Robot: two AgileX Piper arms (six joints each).
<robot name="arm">
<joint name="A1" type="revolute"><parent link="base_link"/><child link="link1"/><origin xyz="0 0 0.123" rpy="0 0 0"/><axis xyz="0 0 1"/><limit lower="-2.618" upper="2.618"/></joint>
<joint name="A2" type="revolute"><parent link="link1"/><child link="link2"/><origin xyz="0 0 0" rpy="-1.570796 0 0"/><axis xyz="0 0 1"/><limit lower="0" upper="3.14"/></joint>
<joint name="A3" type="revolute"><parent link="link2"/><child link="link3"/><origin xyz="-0.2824 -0.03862 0" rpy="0 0 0"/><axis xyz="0 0 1"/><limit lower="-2.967" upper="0"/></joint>
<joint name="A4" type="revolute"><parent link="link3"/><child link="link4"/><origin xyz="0.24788 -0.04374 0" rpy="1.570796 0 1.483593"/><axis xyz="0 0 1"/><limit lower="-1.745" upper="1.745"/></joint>
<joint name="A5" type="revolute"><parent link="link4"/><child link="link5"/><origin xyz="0 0 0" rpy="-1.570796 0 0"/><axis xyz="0 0 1"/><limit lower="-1.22" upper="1.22"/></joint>
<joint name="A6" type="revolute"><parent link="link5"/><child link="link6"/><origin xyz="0 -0.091 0" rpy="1.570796 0 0"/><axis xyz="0 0 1"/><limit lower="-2.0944" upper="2.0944"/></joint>
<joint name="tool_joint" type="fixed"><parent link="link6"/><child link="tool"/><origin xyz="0 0 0" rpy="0 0 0"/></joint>
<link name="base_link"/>
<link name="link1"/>
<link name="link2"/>
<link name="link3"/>
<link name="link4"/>
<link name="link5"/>
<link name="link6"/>
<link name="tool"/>
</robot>
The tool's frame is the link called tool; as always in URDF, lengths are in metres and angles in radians.
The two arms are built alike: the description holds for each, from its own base.
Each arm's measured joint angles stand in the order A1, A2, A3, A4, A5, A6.
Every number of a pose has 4 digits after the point.
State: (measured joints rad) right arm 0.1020 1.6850 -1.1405 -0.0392 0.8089 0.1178; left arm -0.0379 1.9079 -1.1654 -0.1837 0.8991 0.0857
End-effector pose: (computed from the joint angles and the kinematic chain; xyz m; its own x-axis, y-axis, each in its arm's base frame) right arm 0.3311 0.0313 0.2214 -0.9534 -0.0065 -0.3015 -0.0070 1.0000 0.0003; left arm 0.3435 -0.0260 0.1513 -0.9998 0.0088 -0.0205 0.0116 0.9896 -0.1436
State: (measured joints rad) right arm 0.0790 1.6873 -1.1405 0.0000 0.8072 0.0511; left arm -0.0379 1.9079 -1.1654 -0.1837 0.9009 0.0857
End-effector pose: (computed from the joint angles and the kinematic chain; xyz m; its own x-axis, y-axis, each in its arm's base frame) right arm 0.3319 0.0263 0.2206 -0.9540 -0.0243 -0.2989 -0.0302 0.9994 0.0153; left arm 0.3434 -0.0261 0.1513 -0.9998 0.0090 -0.0187 0.0116 0.9895 -0.1438
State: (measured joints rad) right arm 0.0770 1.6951 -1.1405 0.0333 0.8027 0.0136; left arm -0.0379 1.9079 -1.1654 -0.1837 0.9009 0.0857
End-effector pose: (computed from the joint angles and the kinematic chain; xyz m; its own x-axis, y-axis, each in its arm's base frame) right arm 0.3329 0.0279 0.2182 -0.9547 -0.0368 -0.2954 -0.0489 0.9982 0.0337; left arm 0.3434 -0.0261 0.1513 -0.9998 0.0090 -0.0187 0.0116 0.9895 -0.1438
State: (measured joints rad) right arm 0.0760 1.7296 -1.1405 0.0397 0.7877 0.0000; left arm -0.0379 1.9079 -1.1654 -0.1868 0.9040 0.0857
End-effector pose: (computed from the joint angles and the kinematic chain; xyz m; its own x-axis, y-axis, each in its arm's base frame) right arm 0.3373 0.0283 0.2070 -0.9598 -0.0450 -0.2770 -0.0568 0.9978 0.0348; left arm 0.3431 -0.0263 0.1514 -0.9999 0.0076 -0.0156 0.0098 0.9892 -0.1465
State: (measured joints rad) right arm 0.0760 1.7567 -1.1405 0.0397 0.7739 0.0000; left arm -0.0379 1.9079 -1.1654 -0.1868 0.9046 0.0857
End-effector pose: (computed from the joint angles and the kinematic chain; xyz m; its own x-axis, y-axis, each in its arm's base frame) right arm 0.3407 0.0285 0.1981 -0.9634 -0.0449 -0.2642 -0.0559 0.9978 0.0343; left arm 0.3431 -0.0263 0.1514 -0.9999 0.0076 -0.0150 0.0098 0.9892 -0.1465
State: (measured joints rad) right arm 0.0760 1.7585 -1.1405 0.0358 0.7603 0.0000; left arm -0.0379 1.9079 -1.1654 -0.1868 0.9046 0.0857
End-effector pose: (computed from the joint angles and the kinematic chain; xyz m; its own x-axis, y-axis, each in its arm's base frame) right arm 0.3420 0.0283 0.1978 -0.9601 -0.0471 -0.2757 -0.0578 0.9979 0.0309; left arm 0.3431 -0.0263 0.1514 -0.9999 0.0076 -0.0150 0.0098 0.9892 -0.1465
